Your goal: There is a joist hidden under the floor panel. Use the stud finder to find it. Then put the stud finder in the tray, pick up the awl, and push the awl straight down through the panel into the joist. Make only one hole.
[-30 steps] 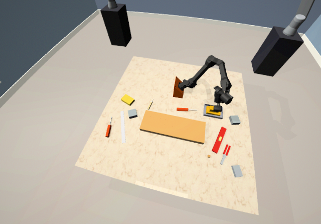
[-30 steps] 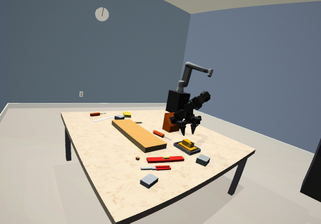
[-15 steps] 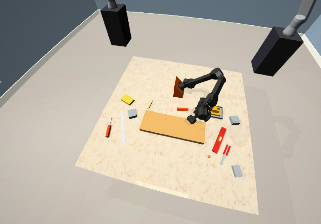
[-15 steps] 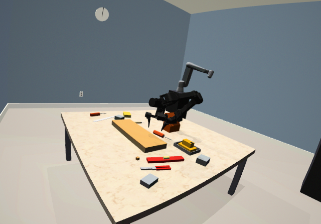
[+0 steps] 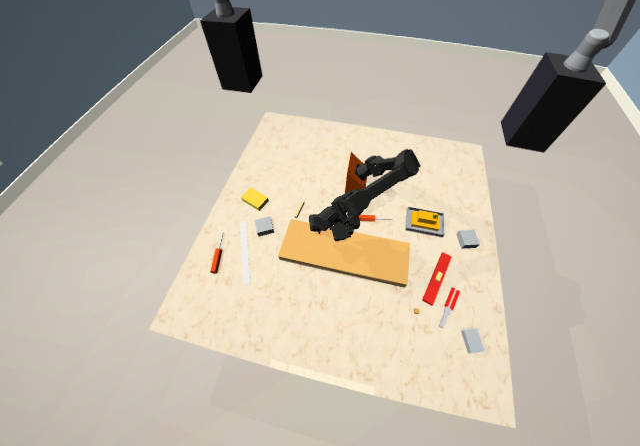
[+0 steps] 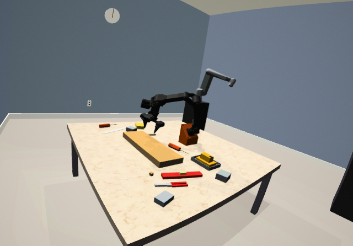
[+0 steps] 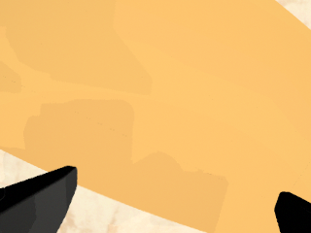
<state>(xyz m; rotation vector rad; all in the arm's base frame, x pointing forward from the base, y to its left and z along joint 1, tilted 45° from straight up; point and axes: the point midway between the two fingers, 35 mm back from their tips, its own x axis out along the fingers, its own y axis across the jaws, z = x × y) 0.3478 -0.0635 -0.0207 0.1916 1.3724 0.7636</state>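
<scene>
The awl lies 160 mm behind my gripper tip, 170 mm to the right of it and 100 mm below it. From my gripper tip the other things lie so: white ruler: 120 mm ahead, 350 mm to the right, 110 mm below; yellow block: 140 mm behind, 400 mm to the right, 90 mm below; small brown cube: 200 mm ahead, 380 mm to the left, 100 mm below.
</scene>
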